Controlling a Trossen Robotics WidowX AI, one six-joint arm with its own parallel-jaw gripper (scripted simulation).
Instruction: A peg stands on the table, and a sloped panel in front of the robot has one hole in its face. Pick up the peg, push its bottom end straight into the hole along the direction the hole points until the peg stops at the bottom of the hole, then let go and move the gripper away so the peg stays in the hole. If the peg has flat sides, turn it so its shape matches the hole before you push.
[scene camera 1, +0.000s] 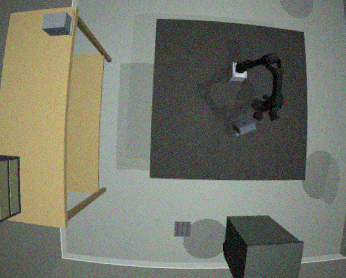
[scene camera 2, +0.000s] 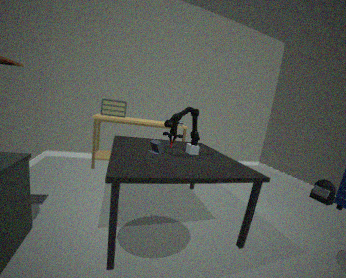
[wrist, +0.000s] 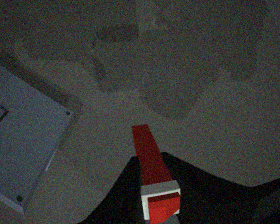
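Observation:
A red peg is held by the gripper (wrist: 149, 161).

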